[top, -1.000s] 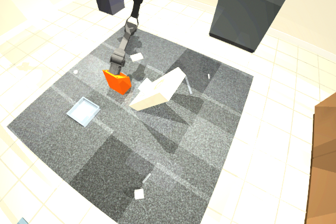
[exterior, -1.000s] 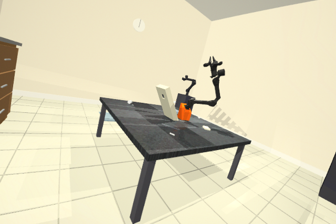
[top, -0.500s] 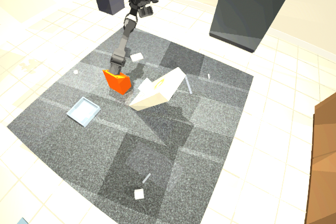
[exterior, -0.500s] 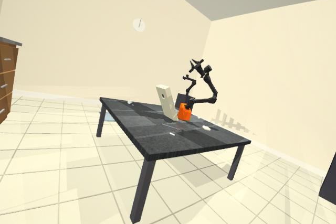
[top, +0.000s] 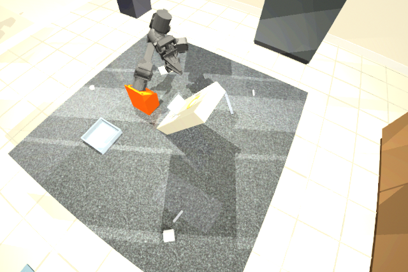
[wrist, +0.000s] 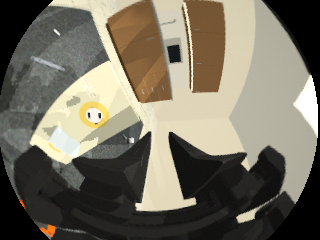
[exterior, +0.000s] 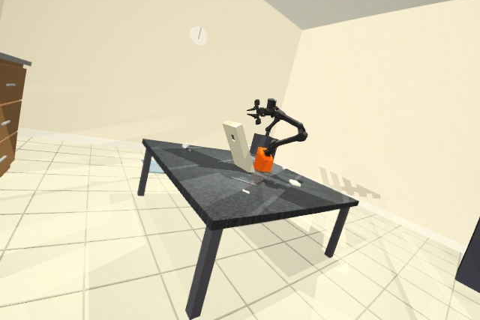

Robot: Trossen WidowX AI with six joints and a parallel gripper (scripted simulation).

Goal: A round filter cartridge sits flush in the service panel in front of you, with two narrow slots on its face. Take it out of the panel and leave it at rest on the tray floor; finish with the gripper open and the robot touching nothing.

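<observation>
The white round filter cartridge is 50 mm ahead of my gripper tip, 20 mm to the left of it and 180 mm below it. The rest, counted from my gripper tip: short rod 210 mm ahead, 380 mm to the right, 430 mm below; then pale blue tray 360 mm behind, 270 mm to the right, 420 mm below; then cream service panel 20 mm to the left, 260 mm below.
</observation>
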